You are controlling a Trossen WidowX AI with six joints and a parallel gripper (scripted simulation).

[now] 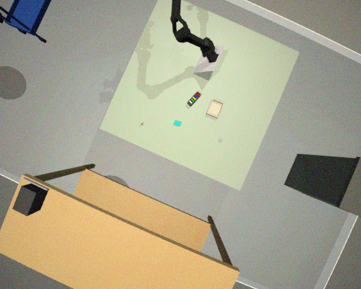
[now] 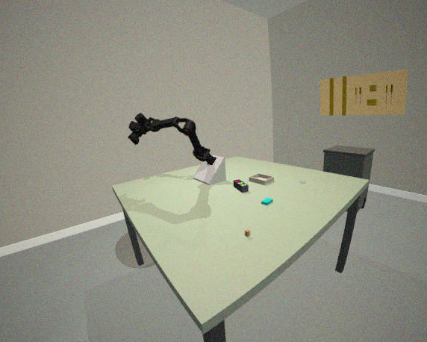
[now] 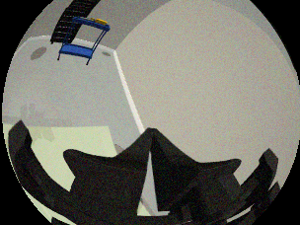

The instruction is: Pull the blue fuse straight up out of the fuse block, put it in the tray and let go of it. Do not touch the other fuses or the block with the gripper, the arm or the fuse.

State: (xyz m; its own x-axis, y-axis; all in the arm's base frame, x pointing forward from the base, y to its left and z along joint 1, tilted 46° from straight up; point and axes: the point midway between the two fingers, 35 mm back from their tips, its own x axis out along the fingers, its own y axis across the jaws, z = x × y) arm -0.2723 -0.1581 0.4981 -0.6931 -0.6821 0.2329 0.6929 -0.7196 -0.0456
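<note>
Now: gripper tip 580 mm short of the blue fuse, 490 mm to the right of it and 330 mm above it. The rest, counted from my gripper tip: block: 840 mm ahead, 440 mm to the left, 340 mm below; then tray: 670 mm to the left, 600 mm ahead, 350 mm below.
</note>
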